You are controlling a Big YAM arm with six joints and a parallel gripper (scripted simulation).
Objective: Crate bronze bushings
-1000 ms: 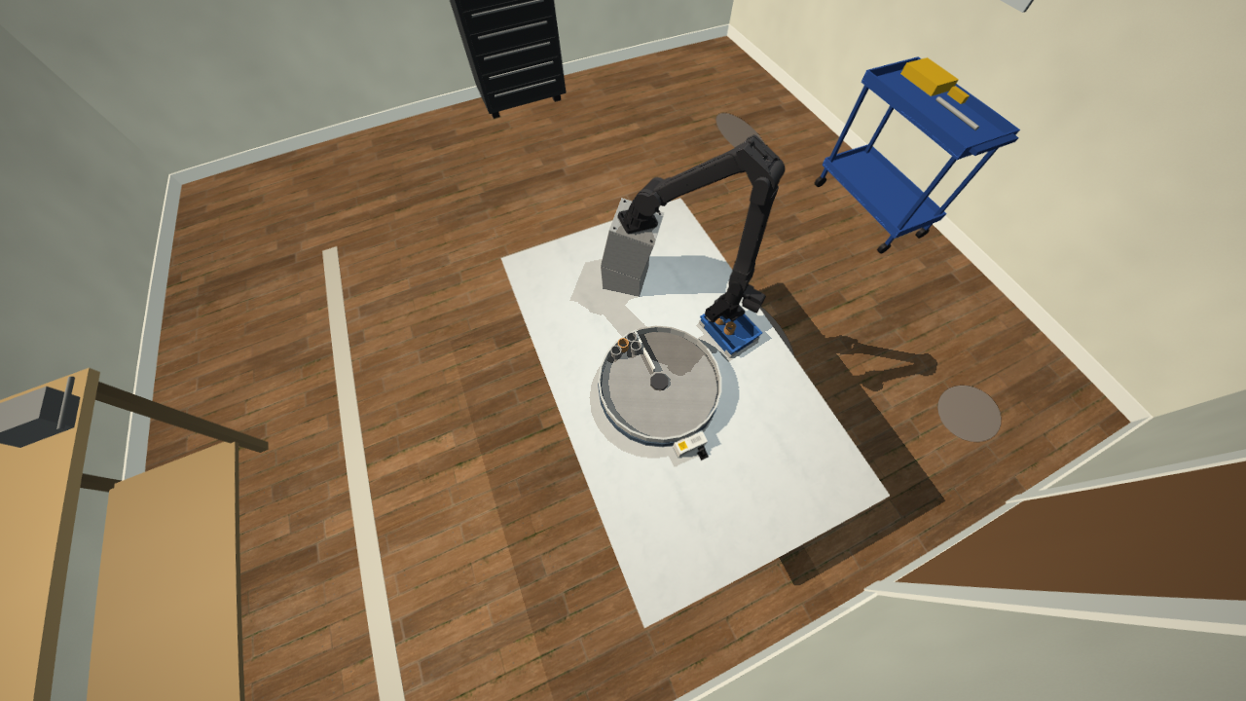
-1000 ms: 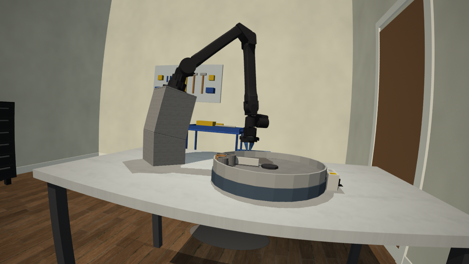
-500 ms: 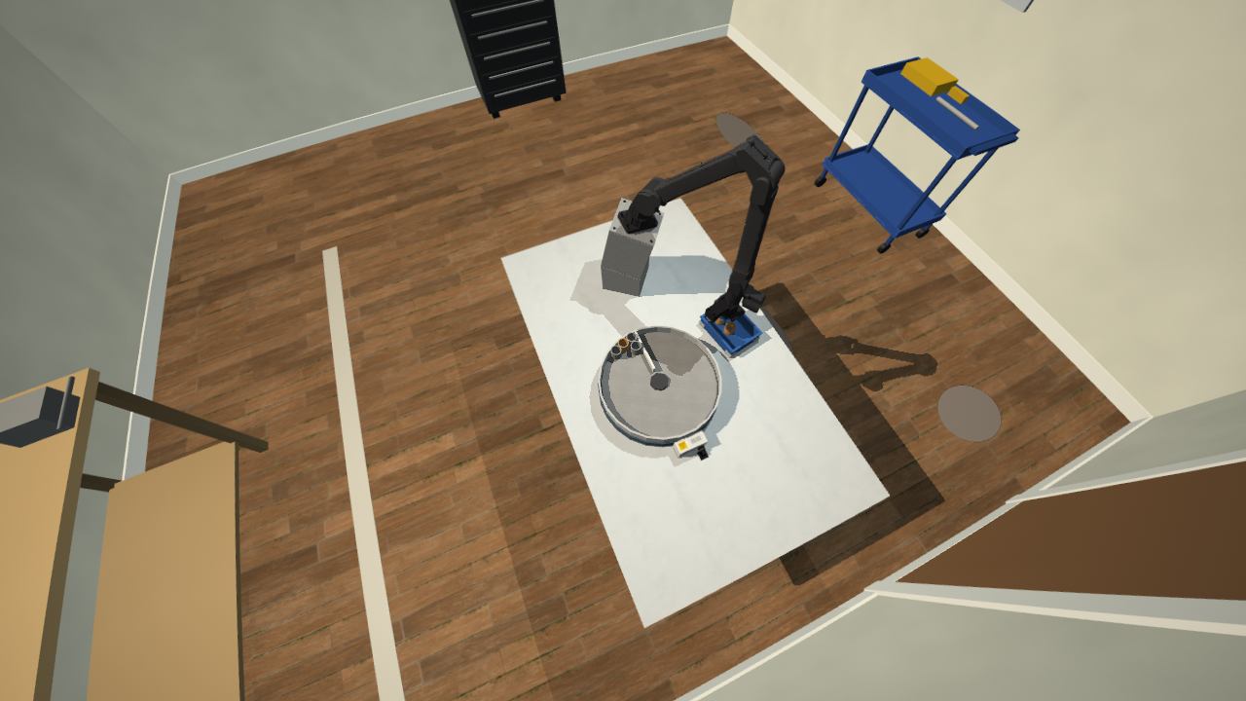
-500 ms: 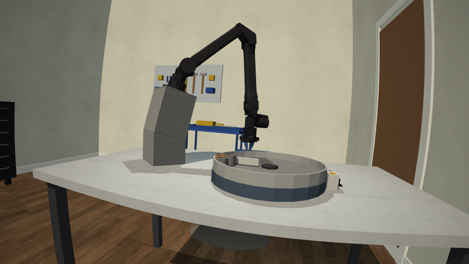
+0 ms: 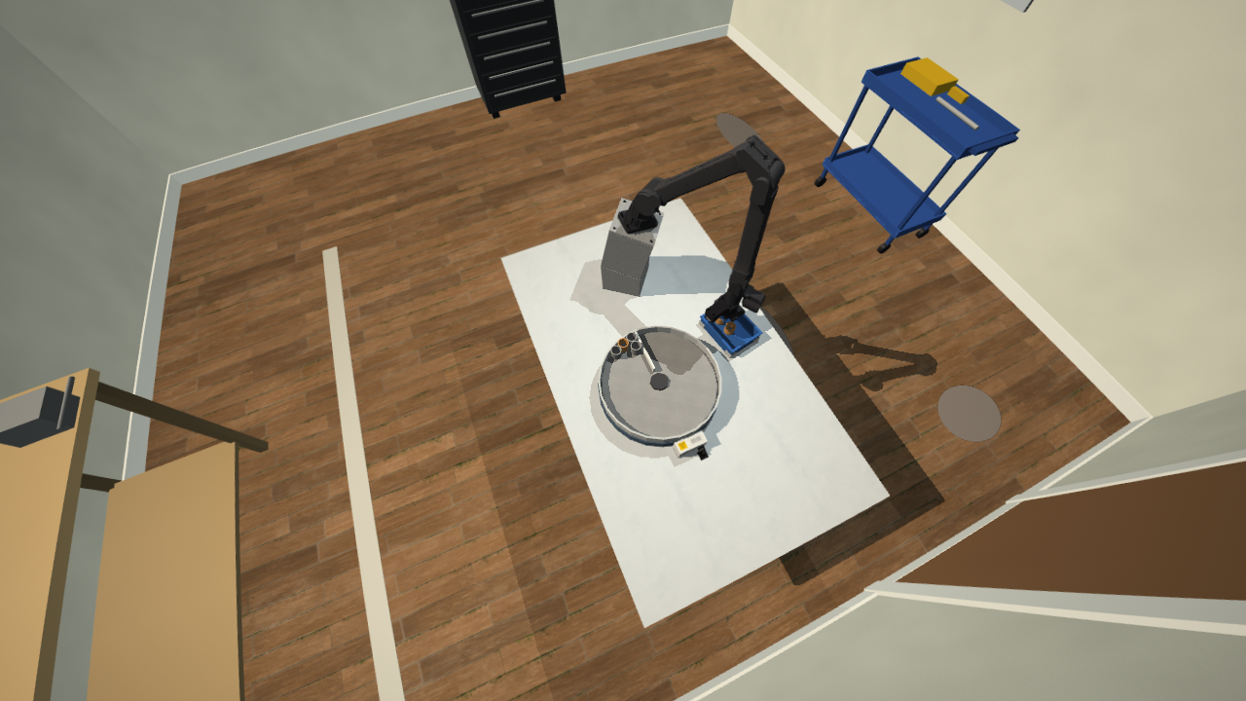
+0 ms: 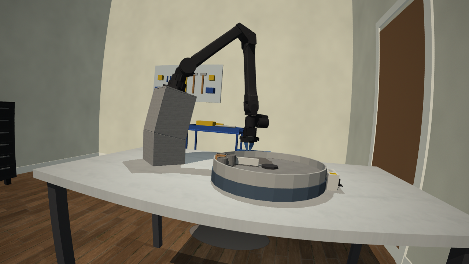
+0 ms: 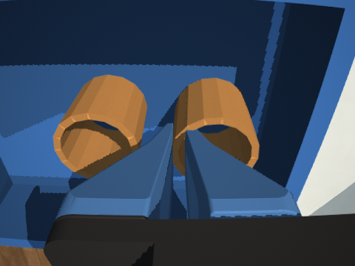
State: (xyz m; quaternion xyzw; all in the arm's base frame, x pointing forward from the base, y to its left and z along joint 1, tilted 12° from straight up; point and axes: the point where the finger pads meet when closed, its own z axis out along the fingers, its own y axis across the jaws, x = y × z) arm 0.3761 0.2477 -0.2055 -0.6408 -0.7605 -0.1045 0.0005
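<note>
My gripper is now 30 mm short of the blue crate, 10 mm to the right of it and 10 mm above it. From my hand the other things lie so: round grey turning table: 350 mm to the right, 130 mm ahead, 10 mm above.
</note>
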